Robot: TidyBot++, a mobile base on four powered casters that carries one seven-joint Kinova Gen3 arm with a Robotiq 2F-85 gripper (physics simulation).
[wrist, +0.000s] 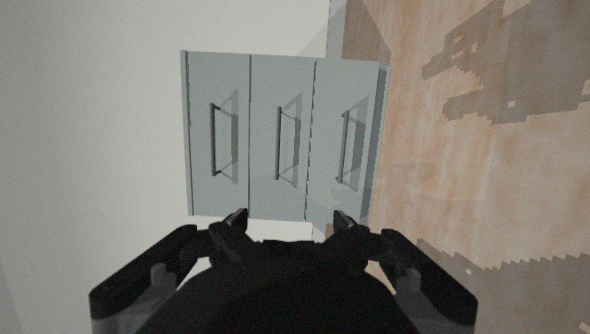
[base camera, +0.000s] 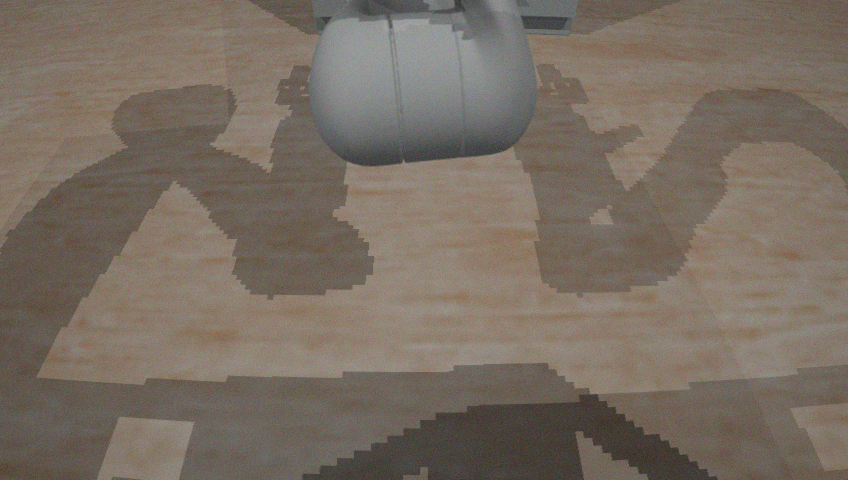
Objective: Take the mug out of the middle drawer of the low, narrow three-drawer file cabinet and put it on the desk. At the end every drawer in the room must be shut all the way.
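Frame: origin at the arm's base, x ahead, y down, z left, level; centimetres.
Seen in the pictures: gripper, fingertip midpoint: [wrist: 290, 218].
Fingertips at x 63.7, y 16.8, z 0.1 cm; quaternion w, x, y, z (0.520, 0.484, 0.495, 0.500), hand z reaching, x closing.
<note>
A point is followed by its place in that frame.
The low three-drawer file cabinet [base camera: 552, 8] @(x 87.6, y 34.3, z -25.4 cm) [wrist: 218, 75] @(x 87.7, y -2.9, z -24.2 cm) is light grey. In the wrist view it appears turned on its side, with its three drawer fronts side by side, all looking shut. The middle drawer [wrist: 270, 80] @(x 87.7, y 9.8, z -23.6 cm) has a dark bar handle [wrist: 278, 143] @(x 85.2, y 12.8, z -8.4 cm). The mug and the desk do not show; the inside of the drawer is hidden. My gripper [wrist: 290, 218] @(x 63.7, y 16.8, z 0.1 cm) is open, with nothing between its fingers, in front of the cabinet. In the wrist view its fingertips overlap the cabinet's near side edge, beside the handles.
The top drawer's handle [wrist: 213, 140] @(x 85.3, y -2.6, z -8.3 cm) is on the left and the bottom drawer's handle [wrist: 343, 147] @(x 85.2, y 28.0, z -8.4 cm) on the right in the wrist view. A pale wall [wrist: 100, 100] @(x 142.8, y -104.0, z -31.9 cm) stands behind the cabinet. My white arm [base camera: 422, 89] @(x 29.0, y 15.4, z -1.0 cm) hides the cabinet's centre in the base view. Arm shadows cross the wooden floor [base camera: 440, 267] @(x 40.1, y 39.7, z -3.2 cm).
</note>
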